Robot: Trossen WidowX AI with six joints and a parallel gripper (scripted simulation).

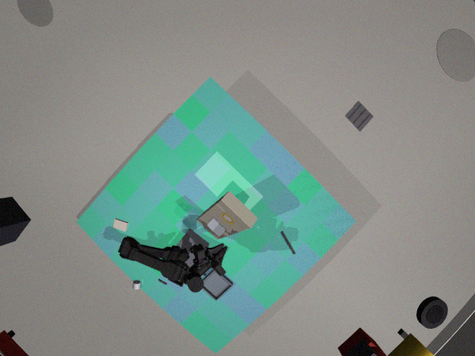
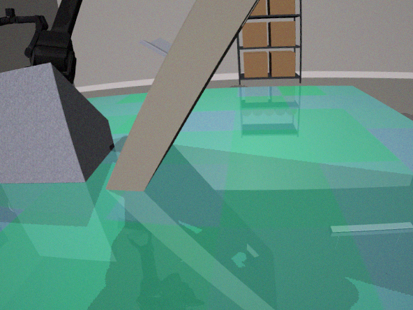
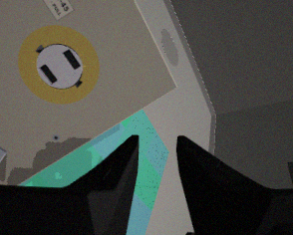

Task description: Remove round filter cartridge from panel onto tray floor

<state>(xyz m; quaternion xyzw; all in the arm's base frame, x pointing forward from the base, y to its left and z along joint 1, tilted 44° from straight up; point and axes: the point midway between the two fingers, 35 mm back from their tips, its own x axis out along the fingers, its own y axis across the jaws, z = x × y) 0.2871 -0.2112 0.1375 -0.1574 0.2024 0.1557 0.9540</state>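
The round grey filter cartridge lies 8 cm ahead of my gripper tip, 6 cm to the left of it and 12 cm below it. From my gripper tip the other things lie so: small beige box: 51 cm behind, 47 cm to the left, 39 cm below; then dark-rimmed tray: 35 cm behind, 22 cm to the right, 38 cm below.
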